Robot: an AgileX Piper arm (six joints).
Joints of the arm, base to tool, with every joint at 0 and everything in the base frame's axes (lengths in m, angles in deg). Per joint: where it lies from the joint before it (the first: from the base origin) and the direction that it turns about. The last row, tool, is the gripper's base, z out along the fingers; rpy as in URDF.
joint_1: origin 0 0 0.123 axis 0 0 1
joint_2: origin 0 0 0 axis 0 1 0
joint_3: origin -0.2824 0 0.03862 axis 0 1 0
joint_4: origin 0.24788 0 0.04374 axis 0.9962 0 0.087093
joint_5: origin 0 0 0 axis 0 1 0
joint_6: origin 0.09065 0 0.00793 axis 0.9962 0 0.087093
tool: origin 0 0 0 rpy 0 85 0
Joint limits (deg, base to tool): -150..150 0..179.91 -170..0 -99.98..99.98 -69.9..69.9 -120..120
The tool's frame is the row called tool.
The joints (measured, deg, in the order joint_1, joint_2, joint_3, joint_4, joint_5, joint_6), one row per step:
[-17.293, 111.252, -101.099, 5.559, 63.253, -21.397]
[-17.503, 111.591, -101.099, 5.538, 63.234, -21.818]
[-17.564, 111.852, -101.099, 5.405, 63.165, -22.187]
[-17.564, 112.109, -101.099, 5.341, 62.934, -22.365]
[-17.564, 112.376, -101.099, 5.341, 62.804, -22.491]
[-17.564, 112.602, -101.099, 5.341, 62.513, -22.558]
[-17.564, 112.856, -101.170, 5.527, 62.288, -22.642]
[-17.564, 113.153, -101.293, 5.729, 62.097, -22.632]
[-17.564, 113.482, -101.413, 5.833, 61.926, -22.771]
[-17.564, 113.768, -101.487, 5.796, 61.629, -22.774]
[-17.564, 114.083, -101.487, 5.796, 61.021, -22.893]
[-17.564, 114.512, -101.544, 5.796, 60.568, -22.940]
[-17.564, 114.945, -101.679, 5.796, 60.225, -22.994]
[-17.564, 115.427, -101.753, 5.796, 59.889, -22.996]
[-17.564, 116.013, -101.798, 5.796, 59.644, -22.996]
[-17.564, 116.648, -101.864, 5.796, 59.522, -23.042]
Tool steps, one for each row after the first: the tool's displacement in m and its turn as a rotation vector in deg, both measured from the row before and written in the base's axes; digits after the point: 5 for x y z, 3 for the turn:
[0.00050, -0.00182, -0.00250, -0.082, 0.323, 0.180]
[0.00061, -0.00087, -0.00191, -0.206, 0.234, 0.288]
[0.00097, -0.00042, -0.00179, -0.120, 0.051, 0.150]
[0.00088, -0.00029, -0.00192, -0.006, 0.135, 0.105]
[0.00099, -0.00033, -0.00152, -0.047, -0.058, 0.035]
[0.00115, -0.00011, -0.00140, 0.131, -0.092, 0.036]
[0.00130, -0.00013, -0.00148, 0.188, -0.075, -0.052]
[0.00130, -0.00027, -0.00177, 0.057, 0.010, 0.099]
[0.00122, -0.00046, -0.00163, -0.065, -0.067, -0.022]
[0.00162, -0.00056, -0.00204, -0.139, -0.271, 0.050]
[0.00175, -0.00059, -0.00272, -0.047, -0.072, -0.002]
[0.00172, -0.00057, -0.00244, -0.038, -0.038, 0.016]
[0.00171, -0.00057, -0.00314, 0.017, 0.072, -0.032]
[0.00174, -0.00057, -0.00415, 0.086, 0.285, -0.024]
[0.00168, -0.00054, -0.00452, 0.116, 0.429, 0.031]

